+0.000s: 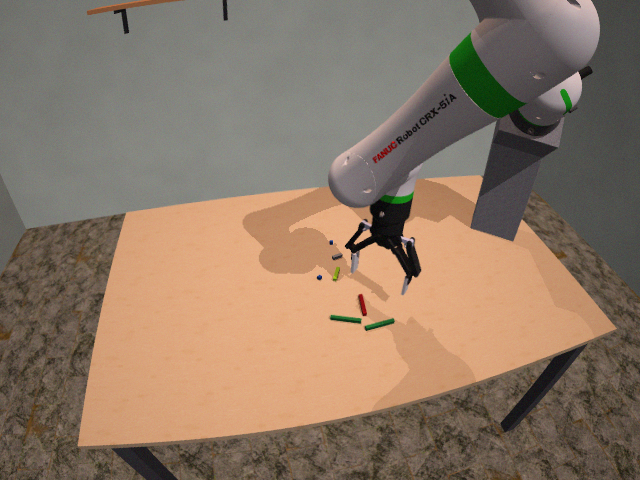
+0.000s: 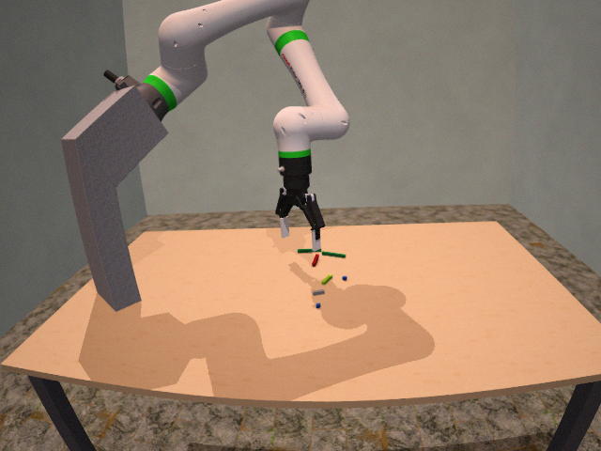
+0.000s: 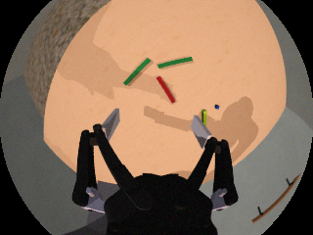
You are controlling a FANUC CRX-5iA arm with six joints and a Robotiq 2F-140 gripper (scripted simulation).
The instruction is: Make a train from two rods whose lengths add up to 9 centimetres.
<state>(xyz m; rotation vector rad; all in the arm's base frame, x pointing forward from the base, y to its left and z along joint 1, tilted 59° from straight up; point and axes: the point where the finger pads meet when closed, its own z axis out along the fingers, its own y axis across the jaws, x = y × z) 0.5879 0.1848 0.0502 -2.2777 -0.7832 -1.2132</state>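
My hand is 100 mm short of the lime rod, 100 mm to the left of it and 80 mm above it. Also, from my hand: red rod 40 mm ahead, 20 mm to the left, 80 mm below; grey rod 90 mm ahead, 170 mm to the right, 80 mm below.
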